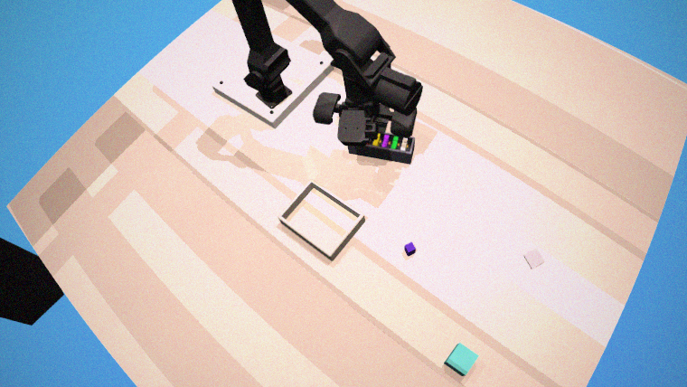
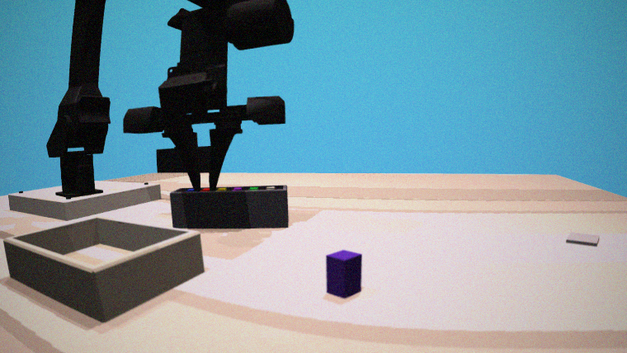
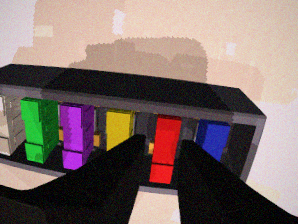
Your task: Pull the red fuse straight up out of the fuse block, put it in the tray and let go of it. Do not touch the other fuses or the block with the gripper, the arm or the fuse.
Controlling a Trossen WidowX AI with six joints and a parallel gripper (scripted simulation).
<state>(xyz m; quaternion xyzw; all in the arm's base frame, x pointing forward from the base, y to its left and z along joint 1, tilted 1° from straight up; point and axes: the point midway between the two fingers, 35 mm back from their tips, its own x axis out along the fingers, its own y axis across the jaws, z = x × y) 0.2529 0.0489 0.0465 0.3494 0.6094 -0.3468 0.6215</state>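
The red fuse is 10 mm below my gripper tip. The rest, counted from my gripper tip: square tray: 180 mm to the right, 50 mm ahead, 30 mm below; blue fuse: 20 mm behind, 10 mm to the right, 10 mm below; yellow fuse: 10 mm to the left, 10 mm below, 10 mm ahead.
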